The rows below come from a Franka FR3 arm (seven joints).
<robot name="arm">
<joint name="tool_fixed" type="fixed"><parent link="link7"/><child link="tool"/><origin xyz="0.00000 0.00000 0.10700"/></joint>
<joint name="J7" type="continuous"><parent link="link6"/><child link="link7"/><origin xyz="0.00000 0.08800 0.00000" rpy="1.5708 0.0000 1.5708"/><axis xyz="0 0 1"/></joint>
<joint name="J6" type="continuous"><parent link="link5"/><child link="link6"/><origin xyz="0.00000 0.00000 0.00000" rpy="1.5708 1.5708 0.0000"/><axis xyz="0 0 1"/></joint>
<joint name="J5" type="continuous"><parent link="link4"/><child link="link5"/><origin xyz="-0.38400 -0.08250 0.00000" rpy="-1.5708 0.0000 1.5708"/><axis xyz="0 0 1"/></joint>
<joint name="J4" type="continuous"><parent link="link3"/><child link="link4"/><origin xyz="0.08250 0.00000 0.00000" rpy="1.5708 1.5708 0.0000"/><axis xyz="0 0 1"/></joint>
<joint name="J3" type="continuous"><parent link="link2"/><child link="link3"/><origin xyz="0.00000 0.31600 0.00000" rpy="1.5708 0.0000 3.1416"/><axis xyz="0 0 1"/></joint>
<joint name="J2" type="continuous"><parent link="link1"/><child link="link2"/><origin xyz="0.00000 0.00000 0.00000" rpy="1.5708 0.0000 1.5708"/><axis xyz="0 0 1"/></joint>
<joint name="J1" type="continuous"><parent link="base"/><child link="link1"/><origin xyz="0.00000 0.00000 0.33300" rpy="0.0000 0.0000 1.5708"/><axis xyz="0 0 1"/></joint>
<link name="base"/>
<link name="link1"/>
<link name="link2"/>
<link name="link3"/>
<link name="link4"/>
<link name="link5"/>
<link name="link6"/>
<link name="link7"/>
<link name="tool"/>
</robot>
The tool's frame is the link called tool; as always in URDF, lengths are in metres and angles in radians. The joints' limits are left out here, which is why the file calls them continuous.
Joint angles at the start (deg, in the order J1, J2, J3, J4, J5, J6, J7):
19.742, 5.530, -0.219, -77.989, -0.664, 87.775, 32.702
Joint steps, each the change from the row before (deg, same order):
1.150, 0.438, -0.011, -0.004, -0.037, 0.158, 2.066
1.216, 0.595, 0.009, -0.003, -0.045, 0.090, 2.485
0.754, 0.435, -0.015, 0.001, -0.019, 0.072, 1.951
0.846, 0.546, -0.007, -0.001, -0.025, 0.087, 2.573
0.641, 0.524, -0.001, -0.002, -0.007, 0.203, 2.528
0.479, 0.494, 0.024, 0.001, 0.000, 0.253, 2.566
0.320, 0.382, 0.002, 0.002, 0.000, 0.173, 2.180
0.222, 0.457, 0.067, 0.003, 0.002, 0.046, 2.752
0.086, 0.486, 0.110, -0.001, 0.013, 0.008, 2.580
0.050, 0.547, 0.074, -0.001, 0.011, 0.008, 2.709
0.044, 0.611, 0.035, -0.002, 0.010, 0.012, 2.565
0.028, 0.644, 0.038, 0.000, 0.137, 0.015, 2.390
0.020, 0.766, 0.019, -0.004, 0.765, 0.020, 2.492
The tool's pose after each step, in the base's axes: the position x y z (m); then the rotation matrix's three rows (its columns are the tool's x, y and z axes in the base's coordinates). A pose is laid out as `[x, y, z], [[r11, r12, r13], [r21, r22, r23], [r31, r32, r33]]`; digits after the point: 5 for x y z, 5 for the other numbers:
[0.54620, 0.20470, 0.66051], [[0.96742, -0.24350, 0.06926], [-0.24492, -0.96946, 0.01261], [0.06408, -0.02916, -0.99752]]
[0.54500, 0.21758, 0.65456], [[0.96232, -0.26496, 0.06107], [-0.26603, -0.96391, 0.01004], [0.05620, -0.02590, -0.99808]]
[0.54451, 0.22556, 0.65022], [[0.95682, -0.28539, 0.05526], [-0.28625, -0.95812, 0.00803], [0.05065, -0.02351, -0.99844]]
[0.54406, 0.23473, 0.64472], [[0.94809, -0.31437, 0.04798], [-0.31497, -0.94909, 0.00520], [0.04390, -0.02004, -0.99883]]
[0.54431, 0.24210, 0.63960], [[0.93744, -0.34549, 0.04285], [-0.34594, -0.93825, 0.00328], [0.03907, -0.01790, -0.99908]]
[0.54497, 0.24815, 0.63486], [[0.92457, -0.37902, 0.03900], [-0.37938, -0.92524, 0.00194], [0.03535, -0.01659, -0.99924]]
[0.54566, 0.25219, 0.63116], [[0.91192, -0.40881, 0.03572], [-0.40909, -0.91249, 0.00062], [0.03235, -0.01518, -0.99936]]
[0.54661, 0.25594, 0.62645], [[0.89370, -0.44771, 0.02920], [-0.44784, -0.89411, -0.00206], [0.02703, -0.01124, -0.99957]]
[0.54801, 0.25880, 0.62132], [[0.87448, -0.48458, 0.02143], [-0.48459, -0.87473, -0.00506], [0.02120, -0.00596, -0.99976]]
[0.54995, 0.26111, 0.61553], [[0.85189, -0.52356, 0.01275], [-0.52349, -0.85199, -0.00870], [0.01542, 0.00074, -0.99988]]
[0.55230, 0.26315, 0.60902], [[0.82850, -0.55998, 0.00318], [-0.55990, -0.82846, -0.01295], [0.00989, 0.00895, -0.99991]]
[0.55469, 0.26532, 0.60215], [[0.80519, -0.59296, -0.00780], [-0.59301, -0.80505, -0.01542], [0.00286, 0.01704, -0.99985]]
[0.55712, 0.26853, 0.59389], [[0.77897, -0.62655, -0.02541], [-0.62690, -0.77904, -0.00899], [-0.01416, 0.02293, -0.99964]]

